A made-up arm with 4 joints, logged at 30 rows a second.
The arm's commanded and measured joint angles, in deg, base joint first. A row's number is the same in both.
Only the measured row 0 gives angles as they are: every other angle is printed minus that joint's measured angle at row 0.
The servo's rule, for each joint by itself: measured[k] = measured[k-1] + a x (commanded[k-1-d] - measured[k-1]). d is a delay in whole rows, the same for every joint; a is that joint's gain. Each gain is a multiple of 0.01, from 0.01 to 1. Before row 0 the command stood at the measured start. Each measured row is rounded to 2 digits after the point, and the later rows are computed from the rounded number. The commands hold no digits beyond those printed.
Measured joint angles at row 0:
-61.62, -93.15, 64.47, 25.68
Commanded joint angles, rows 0 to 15:
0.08, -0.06, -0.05, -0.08
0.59, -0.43, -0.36, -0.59
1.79, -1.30, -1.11, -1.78
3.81, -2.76, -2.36, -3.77
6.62, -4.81, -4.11, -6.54
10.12, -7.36, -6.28, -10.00
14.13, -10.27, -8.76, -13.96
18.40, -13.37, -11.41, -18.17
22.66, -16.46, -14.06, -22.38
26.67, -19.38, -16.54, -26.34
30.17, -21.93, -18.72, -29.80
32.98, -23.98, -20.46, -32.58
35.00, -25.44, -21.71, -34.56
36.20, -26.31, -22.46, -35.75
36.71, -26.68, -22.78, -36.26
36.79, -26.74, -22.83, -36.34
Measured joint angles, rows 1 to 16:
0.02, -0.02, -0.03, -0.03
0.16, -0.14, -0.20, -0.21
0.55, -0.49, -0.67, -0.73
1.33, -1.17, -1.55, -1.73
2.60, -2.26, -2.88, -3.32
4.40, -3.79, -4.65, -5.52
6.74, -5.73, -6.79, -8.31
9.54, -8.02, -9.19, -11.56
12.69, -10.55, -11.72, -15.13
16.05, -13.20, -14.23, -18.83
19.44, -15.82, -16.56, -22.45
22.69, -18.27, -18.59, -25.79
25.64, -20.42, -20.21, -28.68
28.17, -22.19, -21.38, -31.01
30.22, -23.54, -22.11, -32.74
31.80, -24.50, -22.48, -33.93
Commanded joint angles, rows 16 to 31:
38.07, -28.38, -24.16, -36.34
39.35, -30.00, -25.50, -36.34
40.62, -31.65, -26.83, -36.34
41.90, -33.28, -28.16, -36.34
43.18, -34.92, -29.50, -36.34
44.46, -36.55, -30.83, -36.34
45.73, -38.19, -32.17, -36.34
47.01, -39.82, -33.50, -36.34
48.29, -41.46, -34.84, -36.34
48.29, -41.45, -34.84, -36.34
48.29, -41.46, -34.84, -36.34
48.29, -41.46, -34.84, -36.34
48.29, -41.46, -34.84, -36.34
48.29, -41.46, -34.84, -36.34
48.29, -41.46, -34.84, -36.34
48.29, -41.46, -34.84, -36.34
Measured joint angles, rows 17 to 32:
33.30, -25.66, -23.35, -34.73
34.75, -26.96, -24.47, -35.26
36.16, -28.37, -25.70, -35.62
37.54, -29.84, -26.98, -35.86
38.89, -31.36, -28.29, -36.02
40.23, -32.92, -29.61, -36.13
41.55, -34.50, -30.94, -36.20
42.86, -36.10, -32.27, -36.25
44.16, -37.71, -33.61, -36.28
45.15, -38.83, -34.25, -36.30
45.90, -39.62, -34.56, -36.31
46.47, -40.17, -34.71, -36.32
46.91, -40.56, -34.78, -36.33
47.24, -40.83, -34.81, -36.33
47.49, -41.02, -34.83, -36.33
47.68, -41.15, -34.84, -36.33

